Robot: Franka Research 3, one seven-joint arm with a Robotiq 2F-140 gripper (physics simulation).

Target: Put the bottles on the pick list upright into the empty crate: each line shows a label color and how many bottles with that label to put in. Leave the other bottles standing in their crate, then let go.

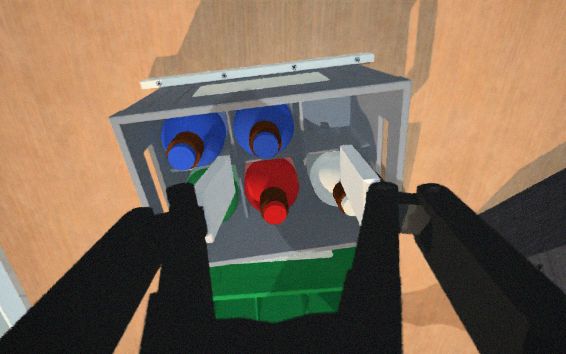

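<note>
My gripper (pixel 286 169) is partly open, with nothing between its fingertips, over the front row of the grey crate (pixel 405 120). The red bottle (pixel 271 175) stands in the front middle compartment and shows between the two pads. The left pad partly covers the green bottle (pixel 199 177) at front left; the right pad partly covers the white bottle (pixel 327 175) at front right. Two blue bottles, one at back left (pixel 207 131) and one at back middle (pixel 265 117), stand upright. The back right compartment holds no bottle. The green crate (pixel 280 276) is partly hidden by the gripper; no bottle shows in its visible part. The pick list does not show.
A pale strip with screws (pixel 257 71) lies along the far side of the grey crate. The crates stand close together on a wooden table top (pixel 100 60). A dark object (pixel 530 215) is at the right edge.
</note>
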